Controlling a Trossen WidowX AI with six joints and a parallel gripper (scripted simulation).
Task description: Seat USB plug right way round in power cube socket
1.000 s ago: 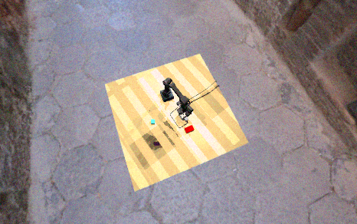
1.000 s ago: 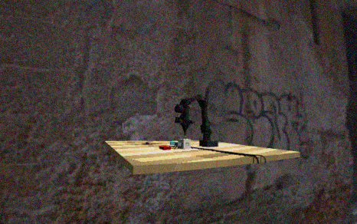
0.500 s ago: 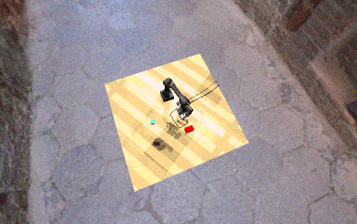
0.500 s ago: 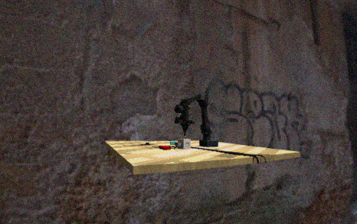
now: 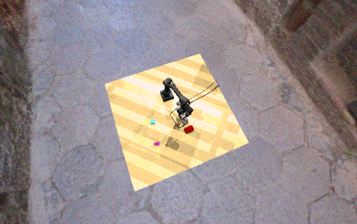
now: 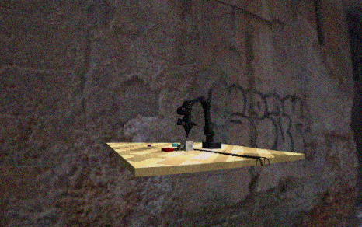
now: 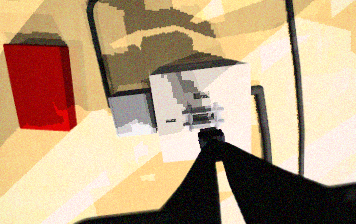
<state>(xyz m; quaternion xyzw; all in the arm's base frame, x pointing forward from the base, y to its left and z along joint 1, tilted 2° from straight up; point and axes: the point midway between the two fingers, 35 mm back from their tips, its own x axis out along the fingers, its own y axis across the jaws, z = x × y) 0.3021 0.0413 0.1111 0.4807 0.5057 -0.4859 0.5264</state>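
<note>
Right now the USB plug is 2 cm below my gripper tip. Round my gripper tip: cyan block: 33 cm to the right, 12 cm below, 11 cm behind; red block: 17 cm ahead, 12 cm below, 3 cm to the right; purple block: 41 cm to the right, 12 cm below, 12 cm ahead.
</note>
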